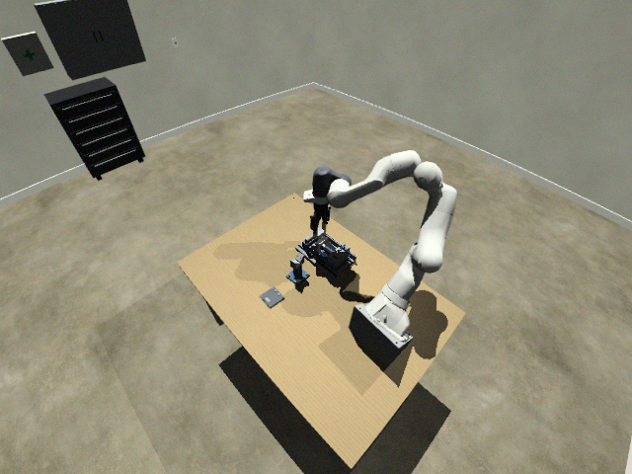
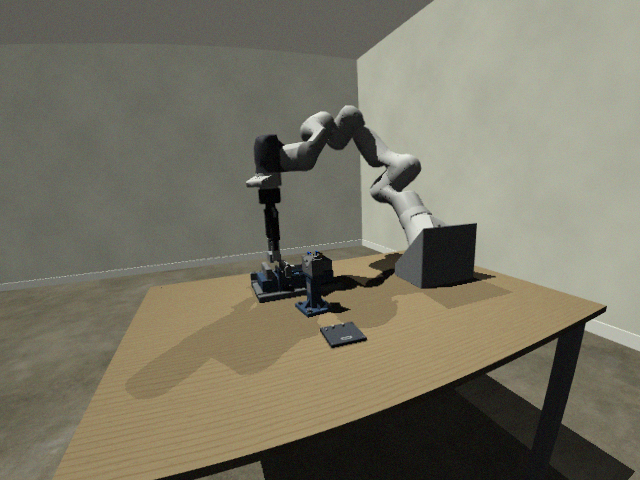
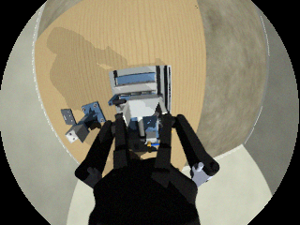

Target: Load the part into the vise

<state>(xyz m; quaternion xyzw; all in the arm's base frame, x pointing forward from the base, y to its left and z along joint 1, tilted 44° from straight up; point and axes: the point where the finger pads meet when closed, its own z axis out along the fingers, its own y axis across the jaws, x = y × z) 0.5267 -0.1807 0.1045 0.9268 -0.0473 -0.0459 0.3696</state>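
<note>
The part is 30 mm below my hand.
</note>
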